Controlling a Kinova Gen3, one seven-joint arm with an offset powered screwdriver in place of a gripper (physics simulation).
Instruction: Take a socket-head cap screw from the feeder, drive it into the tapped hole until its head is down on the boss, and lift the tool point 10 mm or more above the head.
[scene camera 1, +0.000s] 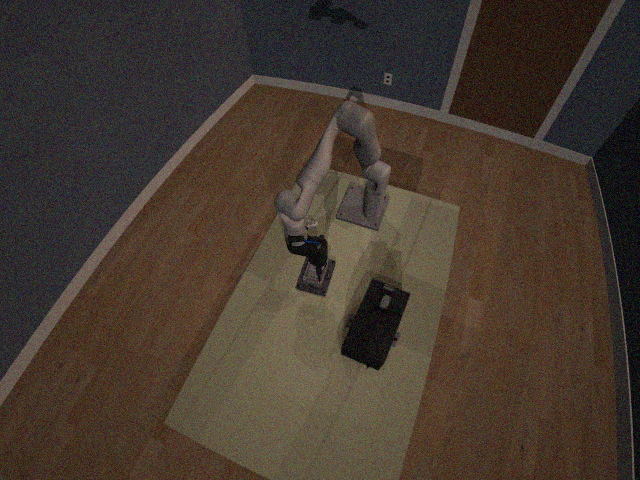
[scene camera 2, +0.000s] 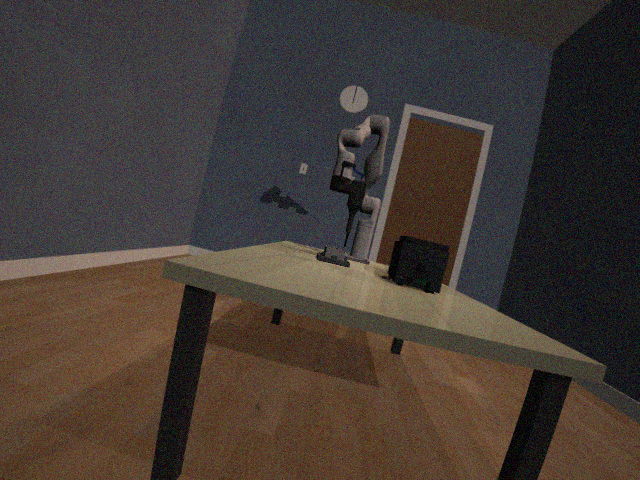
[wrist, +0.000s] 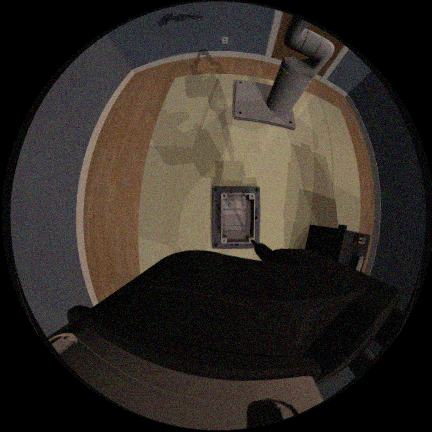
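Note:
The screwdriver tool (scene camera 1: 318, 277) (scene camera 2: 345, 245) (wrist: 254, 242) points down over the part. In the wrist view its tip overlaps the lower right corner boss (wrist: 251, 240) of the open, light grey rectangular housing (wrist: 223, 217). Whether the tip touches the boss, and whether a screw is at the tip or in the hole, is too dark and small to tell. The housing sits on a dark grey base plate (scene camera 1: 311, 290) (scene camera 2: 332, 260) (wrist: 216, 220). The black box-shaped feeder (scene camera 1: 373, 328) (scene camera 2: 418, 263) (wrist: 322, 240) stands apart from it, to the right of the tool in all views.
The arm's grey mounting plate (scene camera 1: 349, 209) (wrist: 250, 102) is at the rear of the pale table (scene camera 1: 268, 372) (scene camera 2: 310, 281) (wrist: 170, 215). The arm arches above the table from there. The black tool body (wrist: 225, 310) hides the lower part of the wrist view.

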